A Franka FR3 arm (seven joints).
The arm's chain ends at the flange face. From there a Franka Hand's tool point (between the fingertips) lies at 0.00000 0.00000 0.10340 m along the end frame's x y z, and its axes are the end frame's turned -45 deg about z.
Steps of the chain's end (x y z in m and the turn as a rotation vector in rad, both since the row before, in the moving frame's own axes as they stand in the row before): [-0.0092, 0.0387, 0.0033, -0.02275, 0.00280, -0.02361]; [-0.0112, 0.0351, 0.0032, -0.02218, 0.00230, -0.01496]
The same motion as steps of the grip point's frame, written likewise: [-0.0353, 0.0227, 0.0033, -0.01807, -0.01411, -0.02361]; [-0.0342, 0.0187, 0.0032, -0.01731, -0.01406, -0.01496]
